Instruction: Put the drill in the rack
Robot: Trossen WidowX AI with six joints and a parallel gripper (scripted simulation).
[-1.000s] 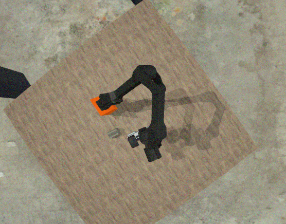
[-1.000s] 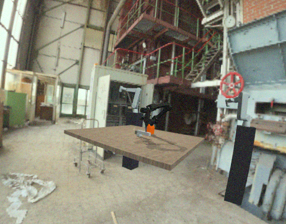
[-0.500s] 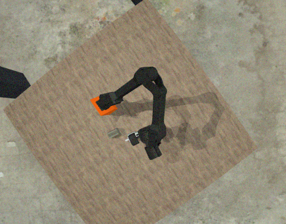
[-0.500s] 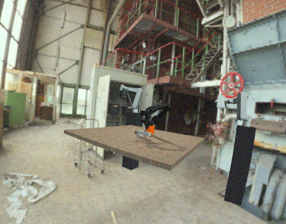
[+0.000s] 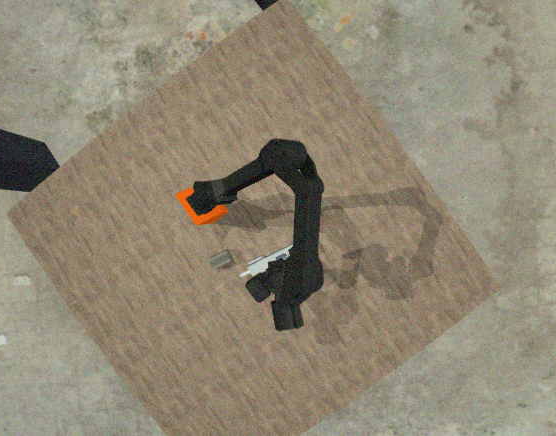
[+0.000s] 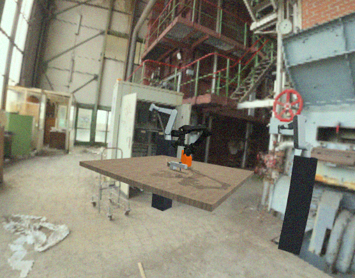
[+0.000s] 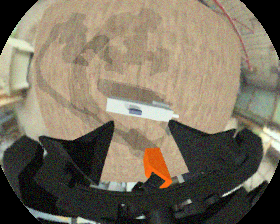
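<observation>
My gripper tip is now 20 mm past the yellow drill, 70 mm to the left of it and 100 mm above it. The rest, counted from my gripper tip: grey slab: 120 mm behind, 170 mm to the right, 130 mm below; dark key: 10 mm behind, 10 mm to the left, 100 mm below.
</observation>
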